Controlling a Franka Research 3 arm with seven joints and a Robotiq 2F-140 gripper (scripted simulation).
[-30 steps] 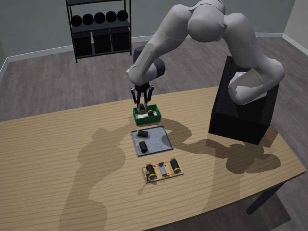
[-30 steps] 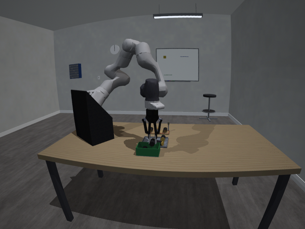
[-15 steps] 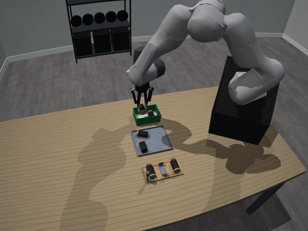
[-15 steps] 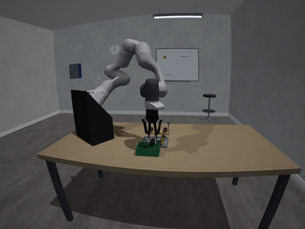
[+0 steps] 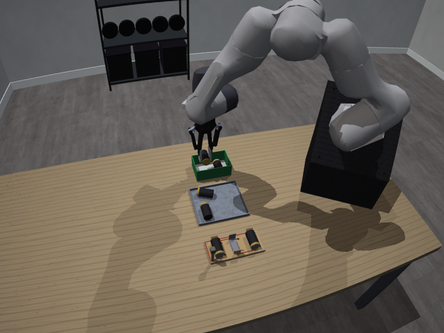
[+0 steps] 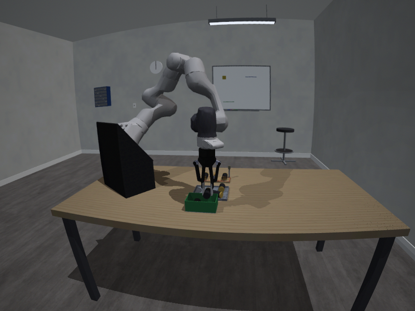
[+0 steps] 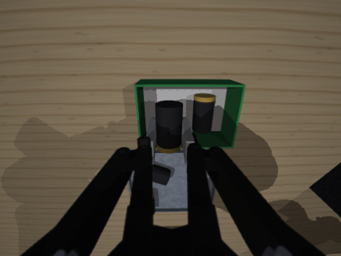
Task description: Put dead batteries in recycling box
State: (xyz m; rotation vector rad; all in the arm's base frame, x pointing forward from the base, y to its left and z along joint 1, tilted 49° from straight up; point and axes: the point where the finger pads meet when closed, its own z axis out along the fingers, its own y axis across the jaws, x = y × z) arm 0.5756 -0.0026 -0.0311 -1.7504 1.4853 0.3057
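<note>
The green recycling box is 3 cm behind my hand, 1 cm to the right of it and 9 cm below it. Round my hand: grey tray (6 cm behind, 17 cm to the left, 10 cm below); then bulb (5 cm behind, 43 cm to the left, 3 cm below); then wooden holder board (12 cm behind, 37 cm to the left, 10 cm below).
</note>
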